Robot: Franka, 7 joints.
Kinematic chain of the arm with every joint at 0, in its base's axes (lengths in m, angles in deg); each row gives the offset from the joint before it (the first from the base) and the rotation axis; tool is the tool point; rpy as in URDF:
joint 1: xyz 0 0 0.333 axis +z
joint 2: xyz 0 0 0 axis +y
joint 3: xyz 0 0 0.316 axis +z
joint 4: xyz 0.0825 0 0 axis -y
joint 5: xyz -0.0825 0 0.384 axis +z
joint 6: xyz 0 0 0 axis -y
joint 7: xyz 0.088 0 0 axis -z
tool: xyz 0 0 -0.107 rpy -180 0 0
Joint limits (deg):
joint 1: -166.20..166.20
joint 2: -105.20..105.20
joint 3: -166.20..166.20
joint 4: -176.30..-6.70
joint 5: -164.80..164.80
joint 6: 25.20..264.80
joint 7: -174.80..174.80
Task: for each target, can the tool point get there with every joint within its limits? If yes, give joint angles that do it. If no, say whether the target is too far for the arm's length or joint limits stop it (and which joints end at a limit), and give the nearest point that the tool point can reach.
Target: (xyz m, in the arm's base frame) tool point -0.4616 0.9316 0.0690
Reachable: no: too far | nearest point -0.3692 0.7451 0.1219 | short by 0.215 m
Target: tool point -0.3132 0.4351 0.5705
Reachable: yes | joints -17.69 -0.10 132.52 -101.84 56.30 79.08 88.83
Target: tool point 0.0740 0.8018 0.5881
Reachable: yes | joints 63.90 79.33 101.57 -34.73 95.15 118.59 43.76
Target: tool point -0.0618 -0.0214 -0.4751
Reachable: no: joint limits stop it (at a limit: joint 2) | nearest point -0.1072 -0.0371 -0.3329 | short by 0.150 m
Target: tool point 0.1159 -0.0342 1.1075
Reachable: yes | joints -68.91 7.24 57.42 -23.19 -32.62 216.21 -84.95
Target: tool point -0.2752 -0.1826 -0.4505
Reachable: no: joint limits stop it (at a limit: joint 2) | nearest point -0.2695 -0.1788 -0.3593 | short by 0.092 m
